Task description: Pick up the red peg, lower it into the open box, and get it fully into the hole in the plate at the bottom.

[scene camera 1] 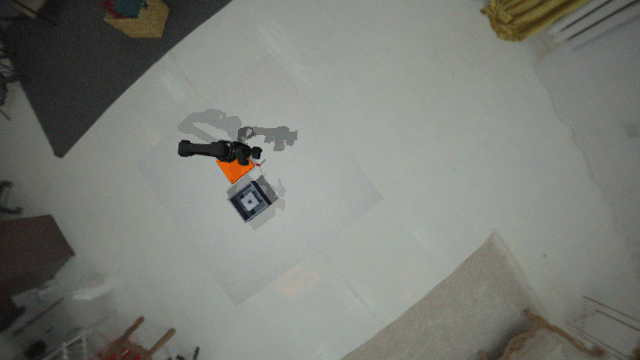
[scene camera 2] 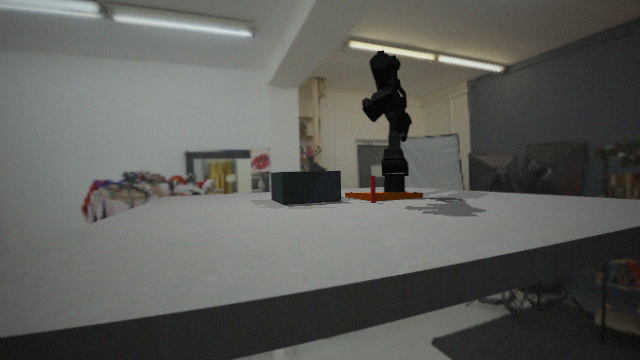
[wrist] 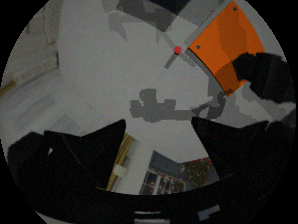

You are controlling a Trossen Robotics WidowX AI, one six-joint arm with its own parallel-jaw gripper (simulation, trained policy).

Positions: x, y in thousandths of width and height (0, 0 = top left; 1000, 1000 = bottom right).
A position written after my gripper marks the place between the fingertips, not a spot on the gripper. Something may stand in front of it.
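Observation:
My gripper (scene camera 2: 624, 374), also at (wrist: 535, 542). Dark box (scene camera 2: 474, 521), also at (scene camera 1: 368, 557).

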